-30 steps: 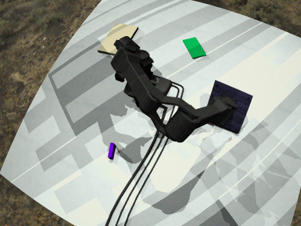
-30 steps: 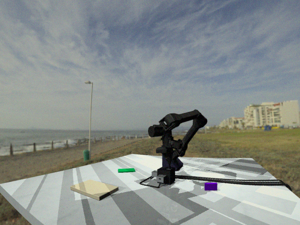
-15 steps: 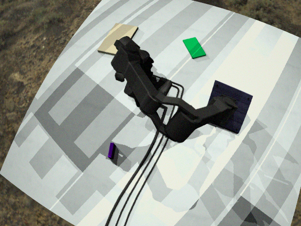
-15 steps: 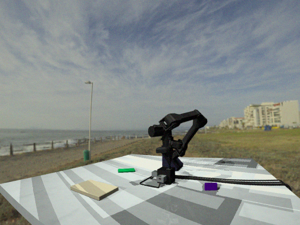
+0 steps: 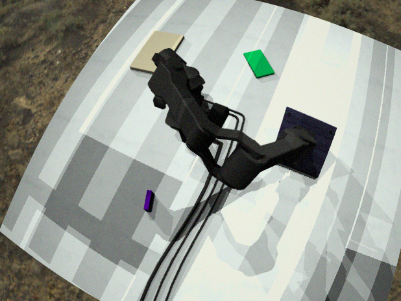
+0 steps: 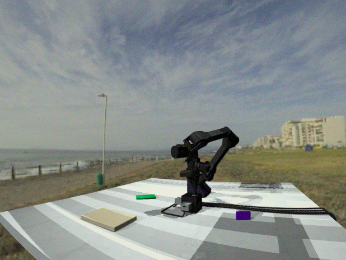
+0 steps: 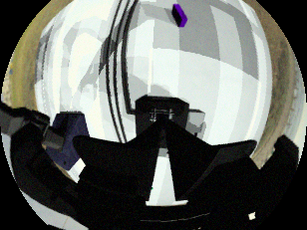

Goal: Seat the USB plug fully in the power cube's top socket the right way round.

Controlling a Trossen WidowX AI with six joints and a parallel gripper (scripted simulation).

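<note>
Right now my gripper tip is 10 mm above the USB plug. The rest, counted from my gripper tip: green card: 80 mm behind, 350 mm to the right, 100 mm below; then purple block: 40 mm ahead, 220 mm to the left, 90 mm below; then tan slab: 280 mm ahead, 280 mm to the right, 100 mm below.
</note>
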